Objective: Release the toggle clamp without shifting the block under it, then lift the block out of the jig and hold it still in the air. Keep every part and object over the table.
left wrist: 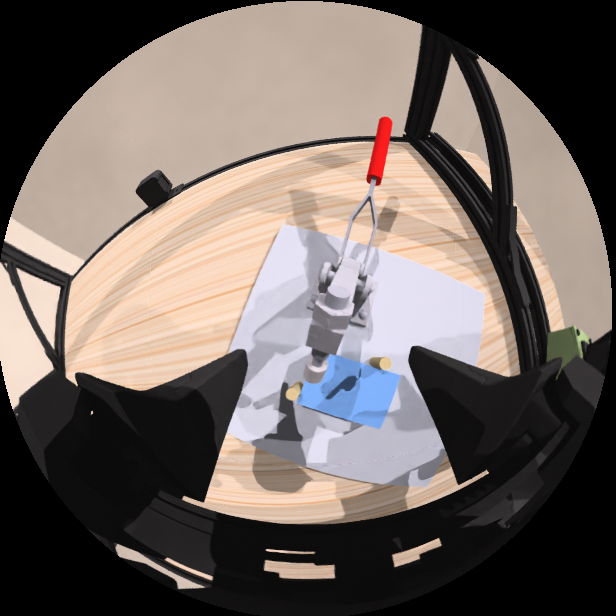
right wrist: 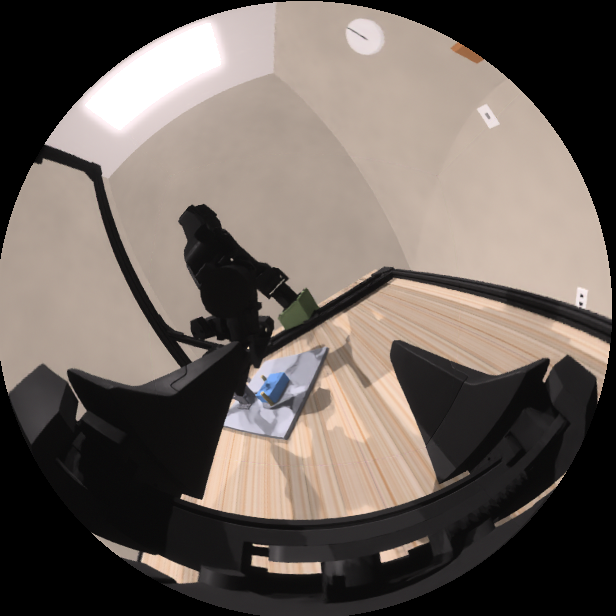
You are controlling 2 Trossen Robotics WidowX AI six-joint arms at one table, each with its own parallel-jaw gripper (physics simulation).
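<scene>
A blue block (left wrist: 350,391) lies on the grey jig plate (left wrist: 367,350) between two tan pegs (left wrist: 380,362). The grey toggle clamp (left wrist: 336,307) stands behind the block; its pad end (left wrist: 314,370) is at the block's near-left corner, and its red handle (left wrist: 379,148) points away and up. My left gripper (left wrist: 327,396) is open and empty, above the block with a finger on either side. My right gripper (right wrist: 313,390) is open and empty, well away from the jig; the block (right wrist: 274,386) and plate (right wrist: 281,396) show small between its fingers.
A black frame runs along the table edges (left wrist: 488,189). The left arm (right wrist: 226,281) stands over the jig in the right wrist view. A green box (right wrist: 298,309) sits at the table's far edge. A small black item (left wrist: 154,186) is on the far rim.
</scene>
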